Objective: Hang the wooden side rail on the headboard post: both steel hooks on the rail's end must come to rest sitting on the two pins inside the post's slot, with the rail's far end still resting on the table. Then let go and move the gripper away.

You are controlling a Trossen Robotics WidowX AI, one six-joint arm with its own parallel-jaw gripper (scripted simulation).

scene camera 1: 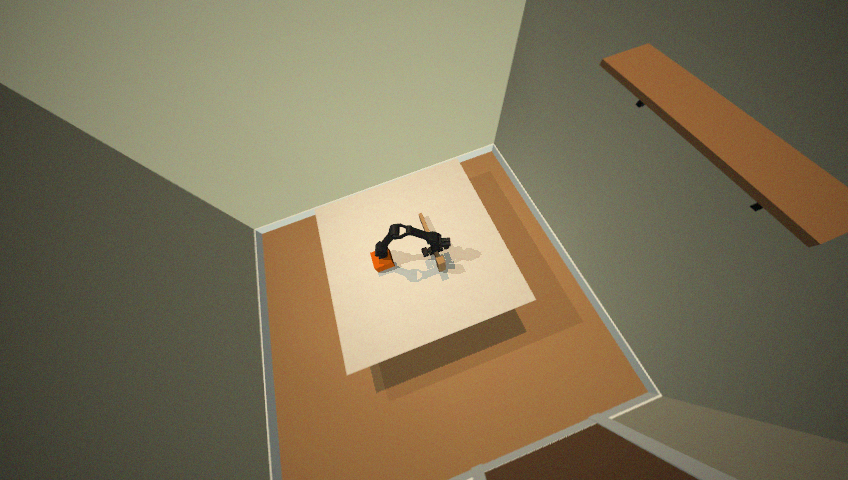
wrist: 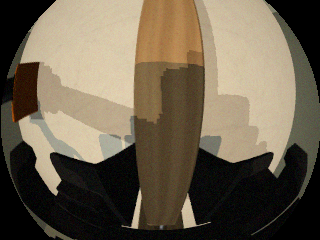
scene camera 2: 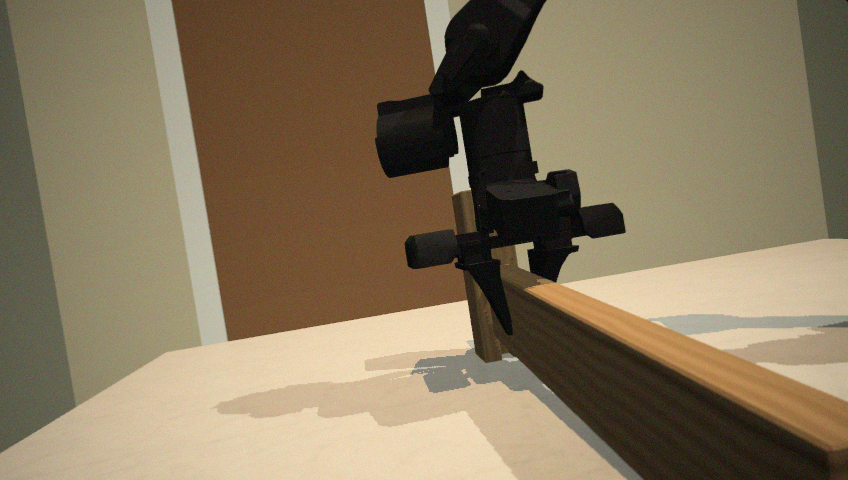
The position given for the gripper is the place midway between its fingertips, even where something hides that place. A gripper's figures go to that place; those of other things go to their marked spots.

Scene:
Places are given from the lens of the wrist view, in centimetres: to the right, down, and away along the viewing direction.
gripper (wrist: 162, 142): 0, 2, 10
wooden side rail (wrist: 168, 103): 0, -1, 4

